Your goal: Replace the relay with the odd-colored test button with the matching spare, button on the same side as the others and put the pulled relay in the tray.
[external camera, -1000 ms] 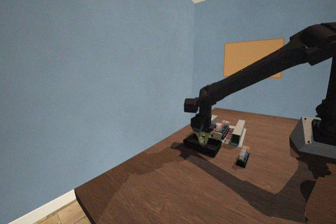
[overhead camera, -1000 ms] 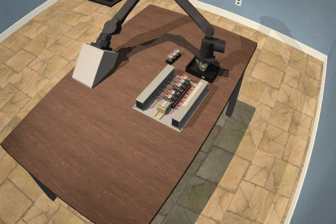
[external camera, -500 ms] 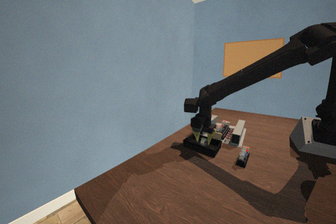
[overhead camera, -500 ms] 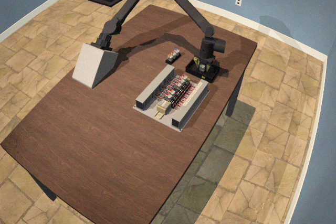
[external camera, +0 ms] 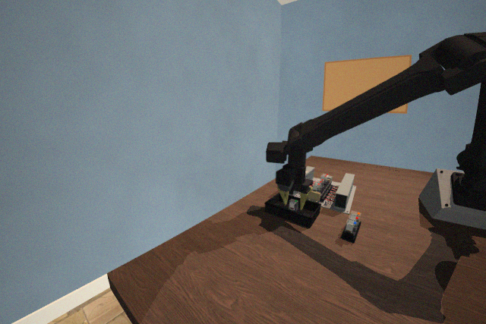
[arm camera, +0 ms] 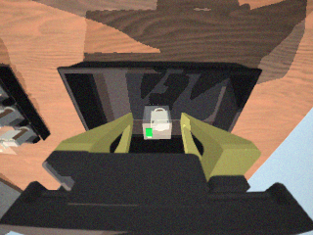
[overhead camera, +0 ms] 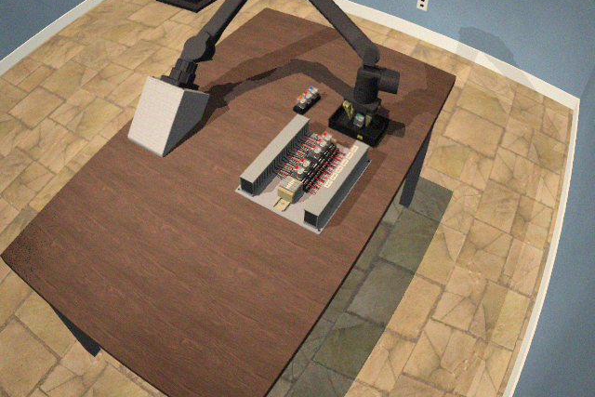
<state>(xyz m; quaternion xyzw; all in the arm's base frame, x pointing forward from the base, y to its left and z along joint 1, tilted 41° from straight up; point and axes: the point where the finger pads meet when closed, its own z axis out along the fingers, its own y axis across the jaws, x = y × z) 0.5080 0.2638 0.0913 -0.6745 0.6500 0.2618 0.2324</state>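
My hand is 10 mm above the black tray.
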